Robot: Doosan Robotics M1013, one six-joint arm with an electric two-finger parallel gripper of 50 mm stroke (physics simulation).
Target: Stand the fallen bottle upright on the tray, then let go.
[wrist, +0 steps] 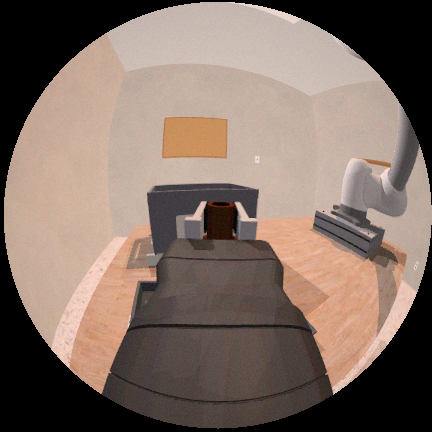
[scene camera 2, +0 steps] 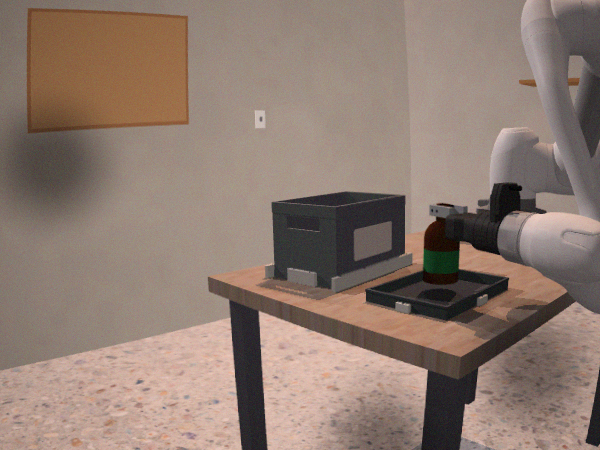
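Pixels of known places: gripper, fingertip midpoint: (wrist: 219,211) (scene camera 2: 436,209); arm's base at its link origin: (wrist: 351,218).
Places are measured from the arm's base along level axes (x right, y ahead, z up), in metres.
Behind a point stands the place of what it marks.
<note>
The brown bottle (scene camera 2: 441,261) @(y 0.687, x -0.224, z -0.002 m) (wrist: 220,222) @(y 0.658, x -0.215, z 0.091 m) with a green label stands upright in the air over the tray (scene camera 2: 382,298) @(y 0.790, x -0.163, z -0.066 m) (wrist: 147,284) @(y 0.774, x -0.125, z -0.060 m). A dark shadow lies on the tray floor below its base, and a small gap seems to show between them. My gripper (scene camera 2: 446,210) @(y 0.653, x -0.185, z 0.094 m) (wrist: 219,211) @(y 0.653, x -0.185, z 0.094 m) is level and shut on the bottle's neck, with one finger on each side, just below the mouth. In the wrist view the gripper body hides the bottle's lower part and most of the tray.
A dark grey crate (scene camera 2: 305,250) @(y 0.791, x 0.067, z -0.005 m) (wrist: 167,215) @(y 0.735, x -0.012, z 0.041 m) stands behind and left of the tray, with light grey rails (scene camera 2: 372,272) @(y 0.663, x -0.011, z -0.064 m) at its foot. The table's front edge (scene camera 2: 340,327) @(y 0.908, x -0.172, z -0.092 m) runs before both. The arm's base stands on a dark block (wrist: 345,235) @(y 0.143, x -0.064, z -0.042 m) at the right.
</note>
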